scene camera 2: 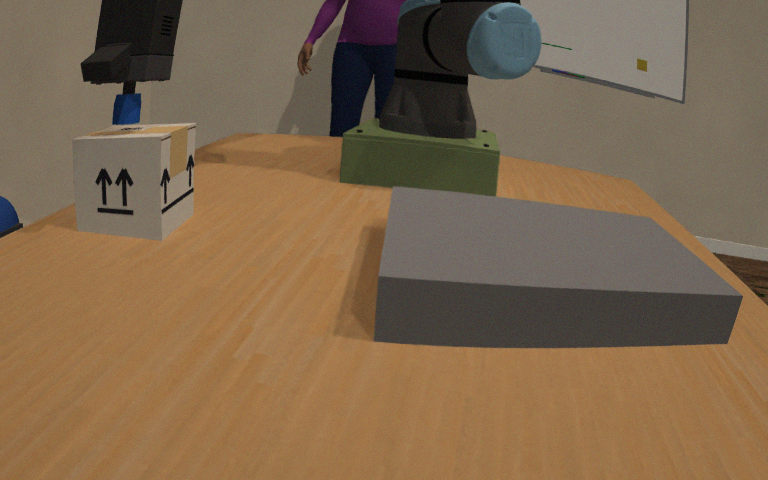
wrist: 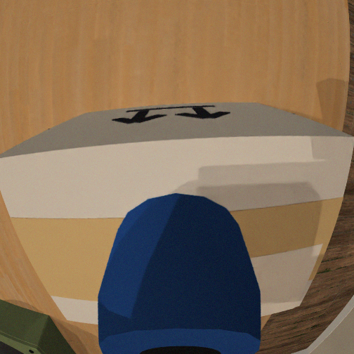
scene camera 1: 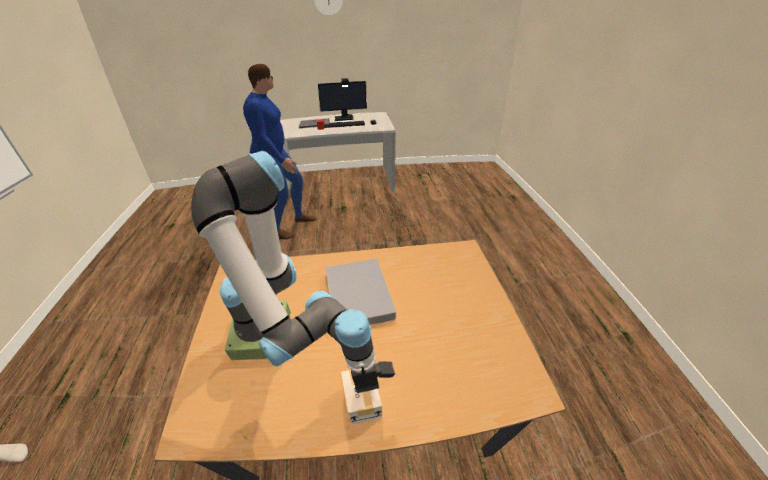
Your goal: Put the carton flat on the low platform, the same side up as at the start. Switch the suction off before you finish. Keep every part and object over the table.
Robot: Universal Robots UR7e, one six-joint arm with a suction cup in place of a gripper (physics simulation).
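Places are measured from the arm's base along level axes (x up, y right, z ahead), in metres.
Pixels of known places: hand, its tool point: (scene camera 2: 125, 122); arm's base, origin of its link: (scene camera 2: 428, 130) (scene camera 1: 254, 324).
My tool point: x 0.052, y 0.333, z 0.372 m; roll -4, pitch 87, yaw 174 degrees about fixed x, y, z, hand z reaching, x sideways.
Observation:
Ahead of a thing's pixels: the offset from my tool point to its top centre. Level surfaces: height alone.
The white carton {dx -0.012, dy +0.000, dz -0.021 m} (scene camera 1: 362, 403) (scene camera 2: 147, 195) (wrist: 90, 175) with tan tape stands on the table near its front edge in scene camera 1. Its printed arrows point up in scene camera 2. The low grey platform {dx -0.075, dy -0.461, dz +0.045 m} (scene camera 1: 357, 283) (scene camera 2: 538, 249) lies farther back in scene camera 1, apart from the carton, with a bare top. My gripper, a blue suction cup (scene camera 2: 126, 117) (wrist: 179, 260), is at the carton's top face, with the suction off. Whether it touches or is slightly above I cannot tell. In scene camera 1 the cup is hidden by the black wrist housing.
The wooden table {dx -0.123 m} (scene camera 1: 453, 350) (scene camera 2: 254, 396) bears the green robot base (scene camera 1: 246, 349) (scene camera 2: 419, 161), left of the platform in scene camera 1. The elbow and forearm reach over the table between base and carton. A person in blue (scene camera 1: 263, 121) stands behind the table beside a desk.

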